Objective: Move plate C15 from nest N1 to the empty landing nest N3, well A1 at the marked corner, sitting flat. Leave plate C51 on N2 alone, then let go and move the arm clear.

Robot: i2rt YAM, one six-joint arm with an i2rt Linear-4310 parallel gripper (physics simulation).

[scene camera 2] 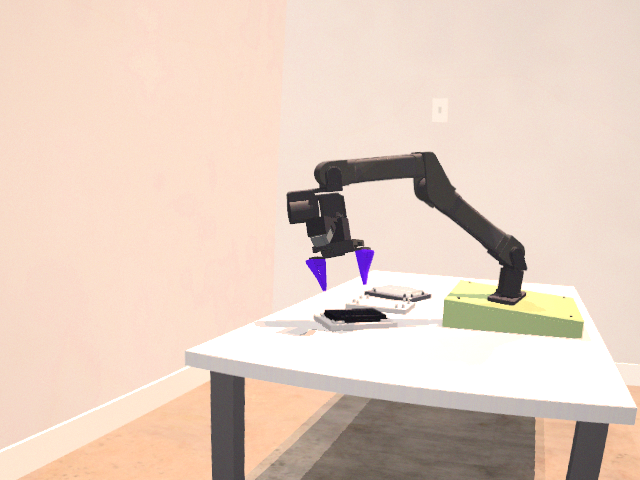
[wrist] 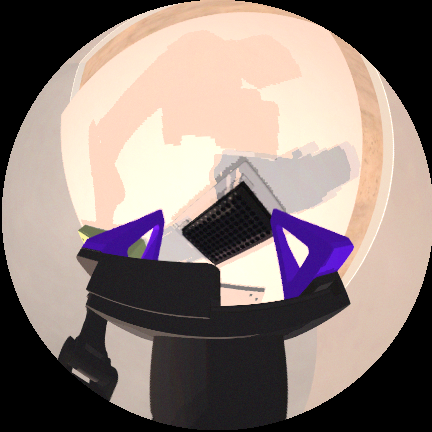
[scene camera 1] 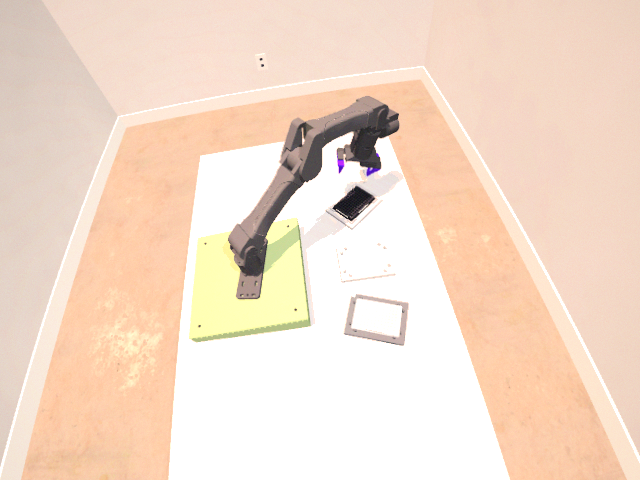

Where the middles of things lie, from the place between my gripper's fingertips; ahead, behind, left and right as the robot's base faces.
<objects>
Right now my hand is 70 mm to the left of the black perforated plate [scene camera 1: 357,200] and 70 mm above it. Also, from my hand: grey-framed white plate [scene camera 1: 371,316]: 470 mm to the right, 70 mm below, 60 mm ahead; landing nest [scene camera 2: 383,305]: 290 mm to the right, 80 mm below, 30 mm ahead.
</objects>
